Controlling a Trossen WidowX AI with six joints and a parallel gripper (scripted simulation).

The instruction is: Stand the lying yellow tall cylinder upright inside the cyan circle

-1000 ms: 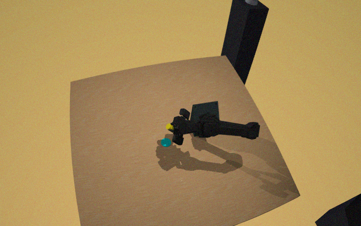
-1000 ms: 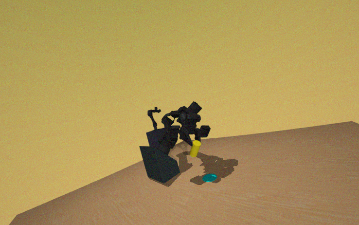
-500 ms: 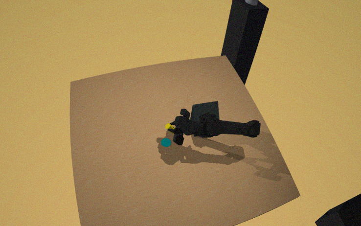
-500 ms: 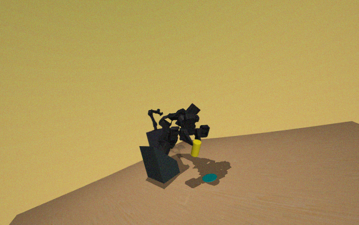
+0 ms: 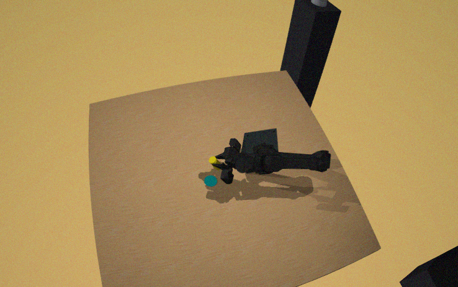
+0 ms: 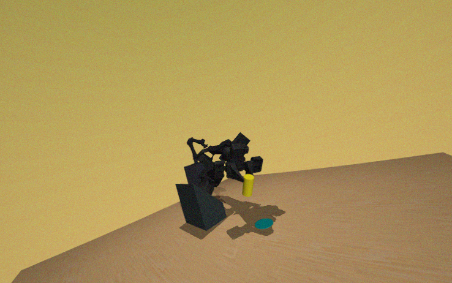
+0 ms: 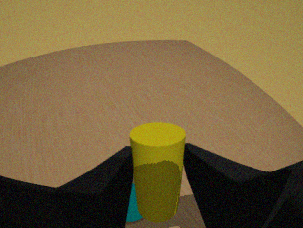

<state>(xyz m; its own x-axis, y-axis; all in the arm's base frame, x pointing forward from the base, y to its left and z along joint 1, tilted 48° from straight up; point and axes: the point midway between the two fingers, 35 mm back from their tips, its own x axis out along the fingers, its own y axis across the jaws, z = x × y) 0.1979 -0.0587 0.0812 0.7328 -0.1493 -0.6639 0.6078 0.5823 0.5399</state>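
The cyan circle lies 10 mm ahead of my gripper tip and 150 mm below it. Also, from my gripper tip: yellow tall cylinder (10 mm behind, 20 mm below).
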